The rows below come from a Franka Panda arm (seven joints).
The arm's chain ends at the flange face. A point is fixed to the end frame.
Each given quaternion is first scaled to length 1.
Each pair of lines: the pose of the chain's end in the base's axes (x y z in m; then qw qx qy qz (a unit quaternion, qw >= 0)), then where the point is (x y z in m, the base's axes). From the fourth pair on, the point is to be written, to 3 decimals.
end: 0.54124 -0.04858 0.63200 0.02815 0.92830 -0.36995 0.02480
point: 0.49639 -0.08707 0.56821
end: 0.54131 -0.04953 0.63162 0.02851 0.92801 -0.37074 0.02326
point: 0.49620 -0.08791 0.56795
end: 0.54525 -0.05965 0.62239 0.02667 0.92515 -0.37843 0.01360
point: 0.49848 -0.09657 0.55905
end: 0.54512 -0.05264 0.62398 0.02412 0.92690 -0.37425 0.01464
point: 0.499 -0.090 0.560
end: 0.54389 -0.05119 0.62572 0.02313 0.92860 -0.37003 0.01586
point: 0.498 -0.089 0.562
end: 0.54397 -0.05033 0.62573 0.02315 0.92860 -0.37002 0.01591
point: 0.498 -0.088 0.562
